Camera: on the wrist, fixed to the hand. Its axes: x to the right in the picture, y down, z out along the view.
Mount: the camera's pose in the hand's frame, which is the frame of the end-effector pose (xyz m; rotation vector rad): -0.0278 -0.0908 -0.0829 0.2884 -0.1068 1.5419
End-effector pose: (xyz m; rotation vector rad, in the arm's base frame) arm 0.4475 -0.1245 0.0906 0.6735 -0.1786 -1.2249
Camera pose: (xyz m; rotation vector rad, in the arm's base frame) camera 0.4037 -0.0836 -0.0203 0.4860 -0.7958 0.2635
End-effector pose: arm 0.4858 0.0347 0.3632 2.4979 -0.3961 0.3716
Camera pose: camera 0.4783 0.1601 0.3742 -1.8668 2.3245 -0.8457
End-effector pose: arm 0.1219 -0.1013 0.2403 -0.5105 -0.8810 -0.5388
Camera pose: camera 0.0980 -0.2146 0.1905 -0.7842 -0.4325 1.0103
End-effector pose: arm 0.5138 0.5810 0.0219 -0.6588 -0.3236 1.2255
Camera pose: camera 0.6205 0.5140 0.0176 -0.5419 0.4005 2.7051
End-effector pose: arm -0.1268 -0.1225 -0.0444 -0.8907 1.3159 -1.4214
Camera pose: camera -0.2135 -0.0776 0.0353 0.3221 1.1423 -0.2752
